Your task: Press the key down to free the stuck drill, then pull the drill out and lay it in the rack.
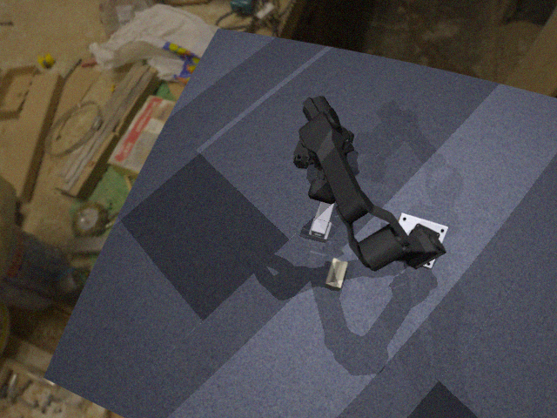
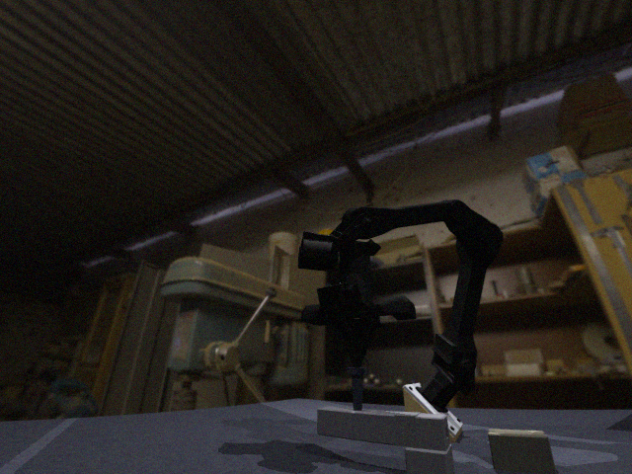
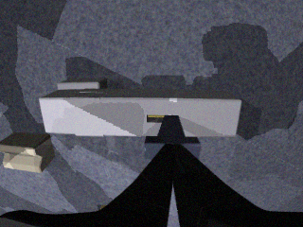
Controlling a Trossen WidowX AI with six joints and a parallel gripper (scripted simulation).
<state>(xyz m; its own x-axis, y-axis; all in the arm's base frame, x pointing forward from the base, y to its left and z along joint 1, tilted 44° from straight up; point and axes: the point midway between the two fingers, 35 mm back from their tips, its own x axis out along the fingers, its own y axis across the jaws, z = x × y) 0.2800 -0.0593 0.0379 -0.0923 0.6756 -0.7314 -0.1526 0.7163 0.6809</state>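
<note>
My gripper tip is 3 cm above the dark peg. The rest, counted from my gripper tip: grey block 1 cm behind, 3 cm to the left, 9 cm below; then tan rack 11 cm behind, 19 cm to the left, 11 cm below.
</note>
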